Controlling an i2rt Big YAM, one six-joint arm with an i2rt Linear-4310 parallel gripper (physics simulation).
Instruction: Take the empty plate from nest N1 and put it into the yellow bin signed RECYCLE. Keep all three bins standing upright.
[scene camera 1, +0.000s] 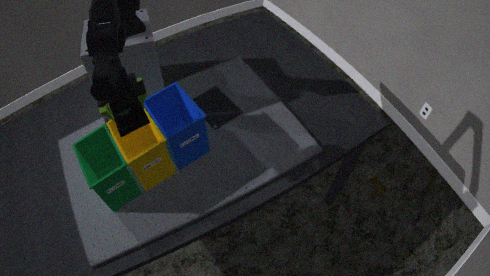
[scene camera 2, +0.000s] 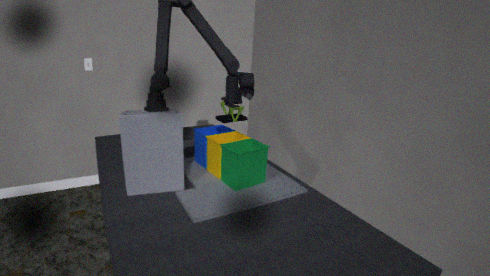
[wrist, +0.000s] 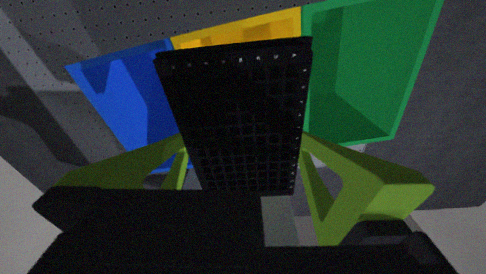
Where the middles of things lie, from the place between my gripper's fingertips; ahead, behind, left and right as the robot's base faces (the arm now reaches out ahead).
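From my hand, the yellow bin (scene camera 1: 144, 149) is 18 cm below and 1 cm behind. The green bin (scene camera 1: 103, 166) is likewise 18 cm below my hand and 1 cm behind it, and it sits 14 cm to the right of it. A black plate (scene camera 1: 136, 118) is 1 cm above my hand, whereas the blue bin (scene camera 1: 180, 120) sits 13 cm to the left of my hand, 2 cm behind it and 18 cm below it.
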